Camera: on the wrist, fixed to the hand. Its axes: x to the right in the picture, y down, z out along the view.
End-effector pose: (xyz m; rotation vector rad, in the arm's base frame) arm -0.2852 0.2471 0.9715 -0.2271 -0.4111 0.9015
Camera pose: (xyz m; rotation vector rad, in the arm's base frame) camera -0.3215 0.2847 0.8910 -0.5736 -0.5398 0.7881
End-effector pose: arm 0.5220 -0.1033 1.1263 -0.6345 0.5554 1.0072
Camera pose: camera 0.4410 -0.1187 1.0772 -0.9867 0.3973 1.0814
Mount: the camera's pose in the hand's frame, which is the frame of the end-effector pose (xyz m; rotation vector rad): -0.0101 0.0775 -0.0557 -0.3670 0.0404 -0.0280
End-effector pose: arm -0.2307 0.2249 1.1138 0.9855 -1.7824 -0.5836
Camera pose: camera -0.2058 0.2788 1.1892 0.7626 -1.5556 -0.8665
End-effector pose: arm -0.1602 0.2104 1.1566 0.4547 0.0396 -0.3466
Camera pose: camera -0.1414 0.3031 1.1405 0.0978 0.1465 -0.3488
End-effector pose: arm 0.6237 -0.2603 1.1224 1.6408 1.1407 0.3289
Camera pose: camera 0.6194 -0.2338 1.2146 1.2997 1.0606 0.5227
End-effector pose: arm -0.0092 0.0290 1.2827 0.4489 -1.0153 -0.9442
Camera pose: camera 0.0724 0.0743 1.3052 0.1746 -0.7784 -1.1152
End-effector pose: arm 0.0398 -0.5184 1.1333 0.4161 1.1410 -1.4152
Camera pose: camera 0.0916 -0.4526 1.0863 0.1688 1.4109 -1.1917
